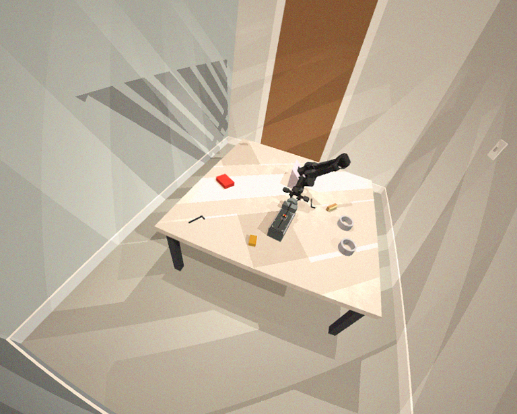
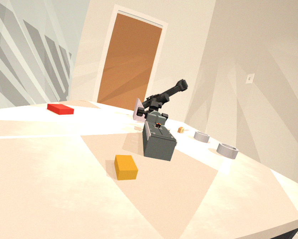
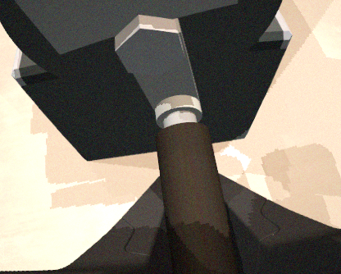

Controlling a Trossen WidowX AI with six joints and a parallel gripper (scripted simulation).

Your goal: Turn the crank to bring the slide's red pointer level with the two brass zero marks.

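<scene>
My gripper tip is now 20 mm past the dark brown crank handle and 30 mm below it. The rest, counted from my gripper tip: red pointer (160 mm ahead, 20 mm to the right, 50 mm above); then yellow block (360 mm ahead, 140 mm to the right, 20 mm below); then tan block (150 mm behind, 290 mm to the left, 20 mm below).
</scene>
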